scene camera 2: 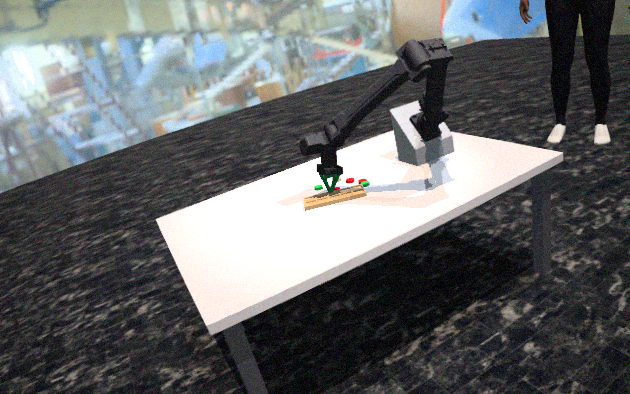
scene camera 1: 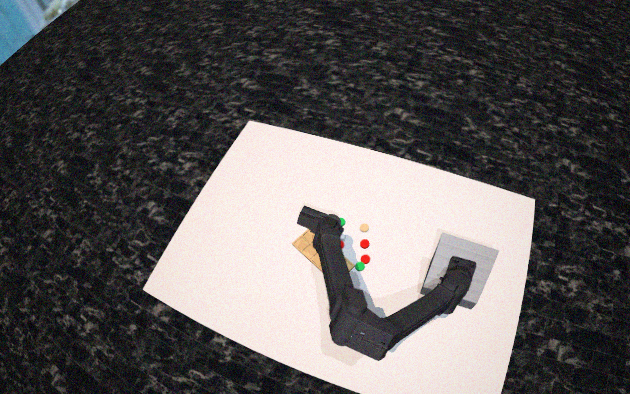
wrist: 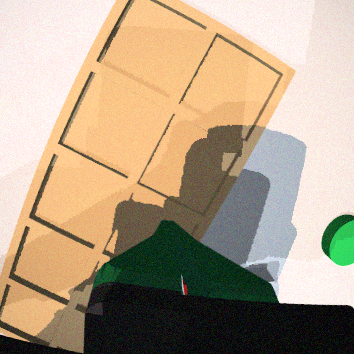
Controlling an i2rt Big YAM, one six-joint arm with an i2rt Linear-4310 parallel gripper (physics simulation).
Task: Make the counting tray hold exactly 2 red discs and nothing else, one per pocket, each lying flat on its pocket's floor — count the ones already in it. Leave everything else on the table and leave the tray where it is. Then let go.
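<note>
The tan counting tray (scene camera 1: 302, 243) (scene camera 2: 313, 203) (wrist: 116, 116) lies at the table's middle, and the pockets that show in the wrist view are empty. My gripper (scene camera 2: 330, 190) (wrist: 165, 230) is shut, its green fingers pressed together low at the tray's right edge. Two more red discs (scene camera 1: 364, 243) (scene camera 1: 365, 259) (scene camera 2: 350, 180) lie on the table right of the tray.
Two green discs (scene camera 1: 341, 221) (scene camera 1: 359, 266) (wrist: 342, 240) and a tan disc (scene camera 1: 363, 227) lie on the white table (scene camera 1: 247, 203) near the tray. The arm's grey base block (scene camera 1: 470, 250) (scene camera 2: 407, 148) stands at the right.
</note>
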